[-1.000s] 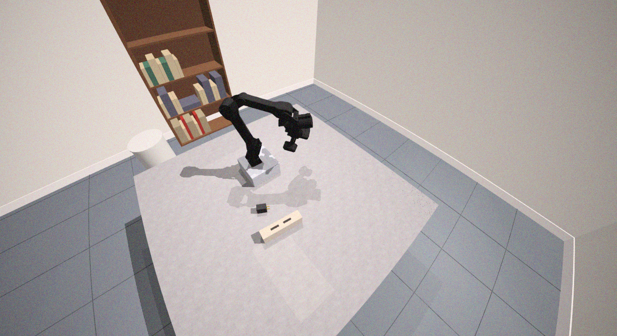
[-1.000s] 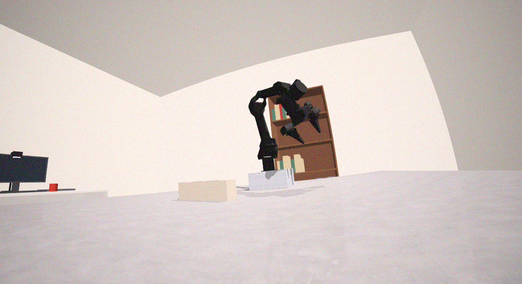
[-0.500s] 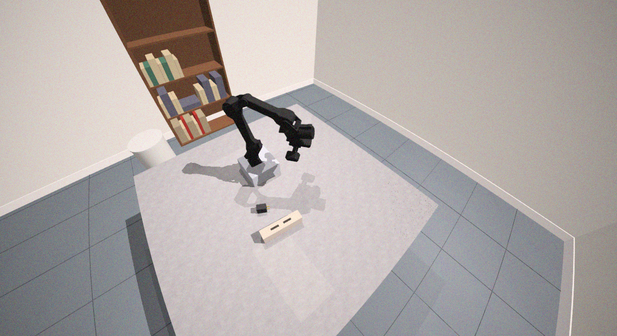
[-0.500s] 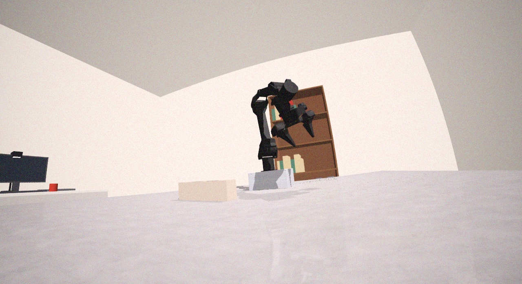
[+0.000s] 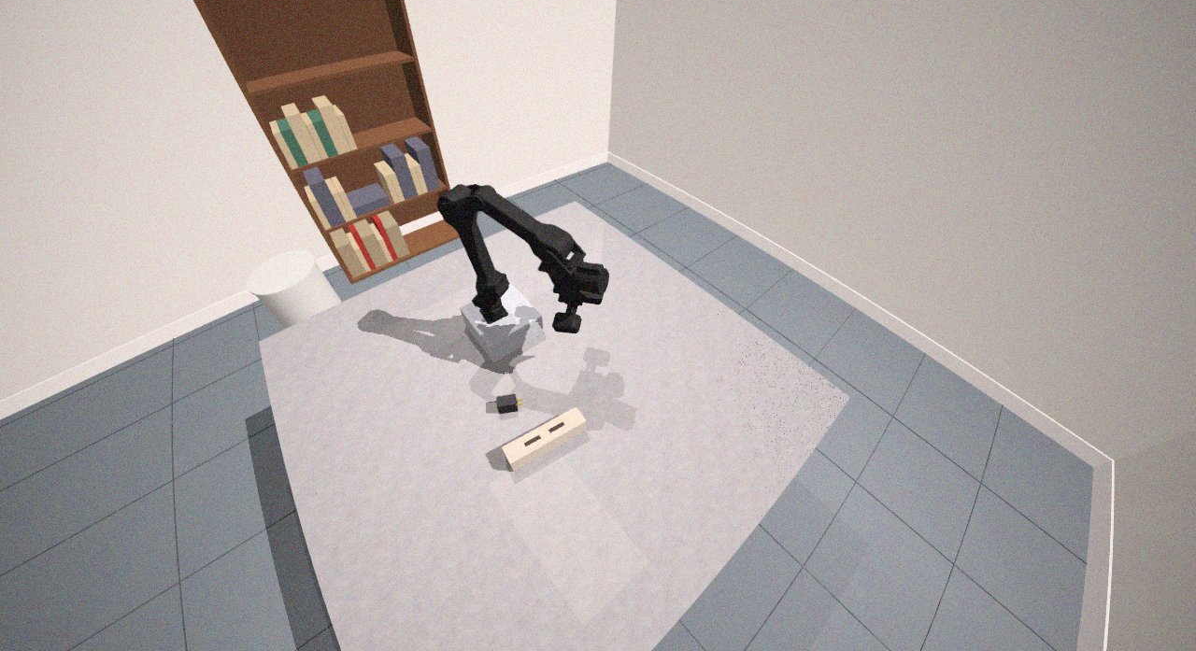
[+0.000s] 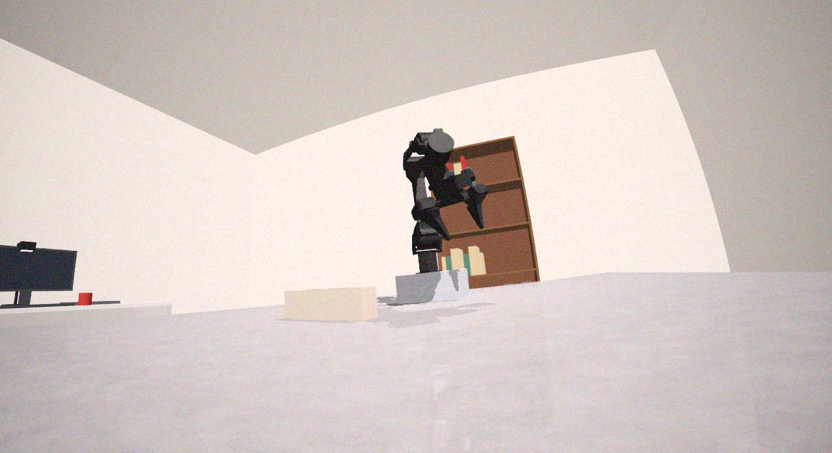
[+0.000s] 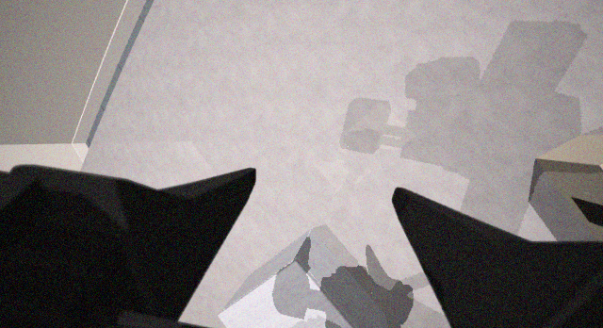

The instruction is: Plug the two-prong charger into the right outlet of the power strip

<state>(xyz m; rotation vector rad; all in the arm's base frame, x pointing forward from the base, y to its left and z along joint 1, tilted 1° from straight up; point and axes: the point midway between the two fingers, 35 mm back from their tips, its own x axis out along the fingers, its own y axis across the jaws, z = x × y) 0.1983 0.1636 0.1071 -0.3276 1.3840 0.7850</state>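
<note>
My gripper tip is now 6 cm short of the two-prong charger, 26 cm to the left of it and 13 cm above it.
</note>
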